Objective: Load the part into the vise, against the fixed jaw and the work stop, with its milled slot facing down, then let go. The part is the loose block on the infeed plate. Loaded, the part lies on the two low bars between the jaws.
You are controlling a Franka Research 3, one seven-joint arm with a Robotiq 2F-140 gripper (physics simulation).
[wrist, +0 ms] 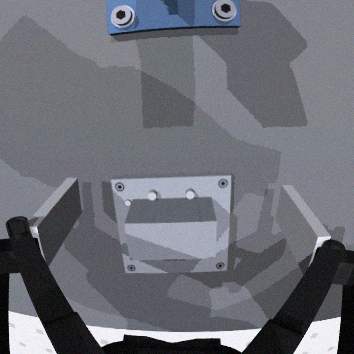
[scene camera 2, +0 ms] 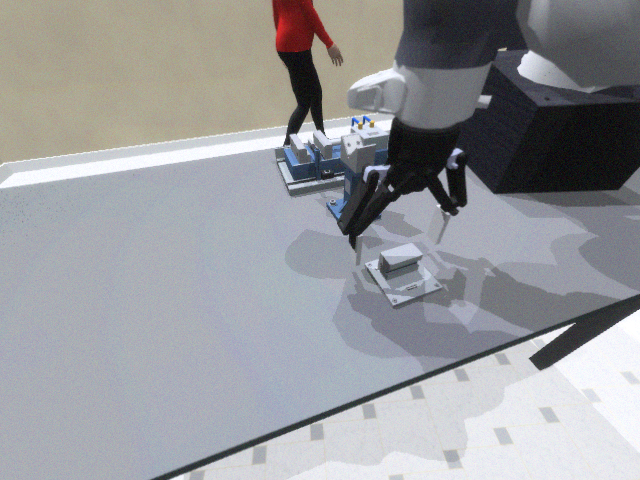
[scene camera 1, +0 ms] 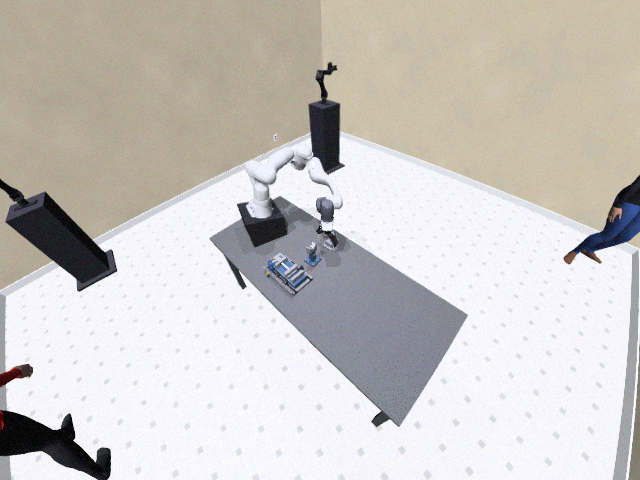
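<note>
The part [scene camera 2: 401, 257] [wrist: 171, 240], a light grey block, lies on the square infeed plate [scene camera 2: 413, 293] [wrist: 224, 205], beside small round pins. I cannot clearly make out its milled slot. My gripper [scene camera 1: 327, 239] [scene camera 2: 399, 239] [wrist: 178, 199] is open and empty above the plate; in the wrist view its pads stand well apart, left and right of the part. The vise [scene camera 1: 287, 272] [scene camera 2: 303, 169], blue with grey jaws, stands on a base plate farther across the table. Its low bars and work stop are not clear in these views.
A blue stand [scene camera 1: 311, 256] [scene camera 2: 350, 187] with a grey head stands between the infeed plate and the vise; its bolted foot [wrist: 172, 22] shows at the top of the wrist view. The black robot base block [scene camera 1: 262, 228] [scene camera 2: 563, 139] stands on the table [scene camera 1: 382, 310].
</note>
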